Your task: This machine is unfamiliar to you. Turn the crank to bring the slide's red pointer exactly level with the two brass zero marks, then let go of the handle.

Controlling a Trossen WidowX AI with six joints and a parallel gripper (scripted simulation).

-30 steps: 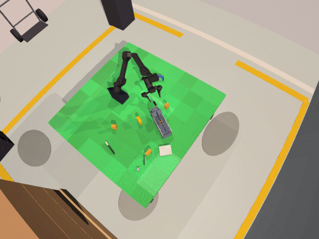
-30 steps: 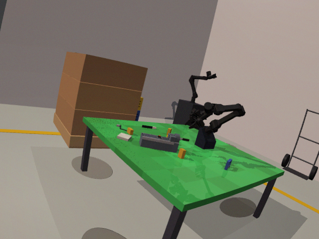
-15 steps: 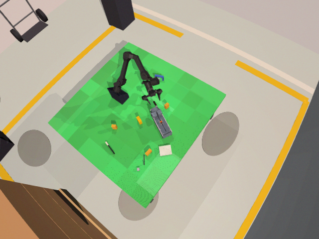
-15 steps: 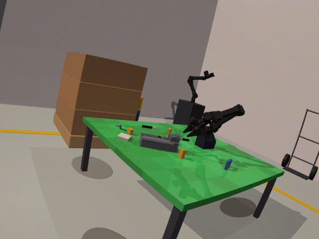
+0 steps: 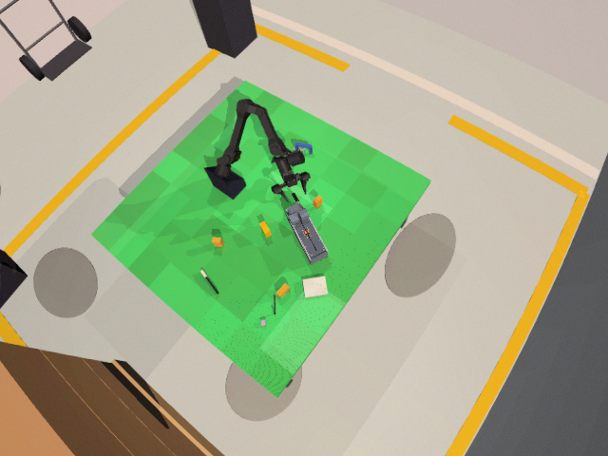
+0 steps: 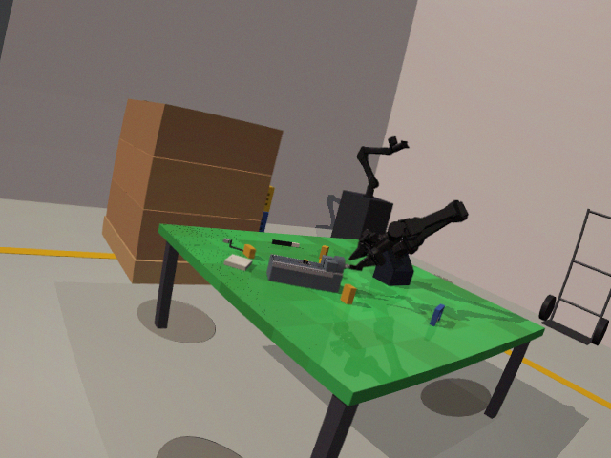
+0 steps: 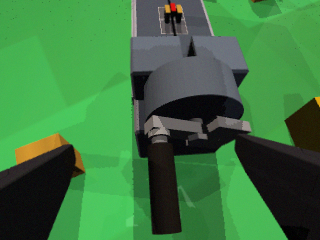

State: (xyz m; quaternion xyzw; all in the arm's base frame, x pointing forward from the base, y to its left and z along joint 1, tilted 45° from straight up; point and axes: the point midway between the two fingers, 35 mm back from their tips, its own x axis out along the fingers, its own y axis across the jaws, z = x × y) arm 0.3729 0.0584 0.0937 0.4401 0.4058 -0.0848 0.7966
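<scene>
Now: gripper tip 2 cm past the dark handle, 2 cm above it and 1 cm to the right of it. The rest, counted from my gripper tip: blue bracket: 31 cm to the left, 19 cm behind, 8 cm below; then red pointer: 13 cm ahead, 11 cm to the right, 4 cm below; then white pad: 29 cm to the right, 29 cm ahead, 11 cm below.
</scene>
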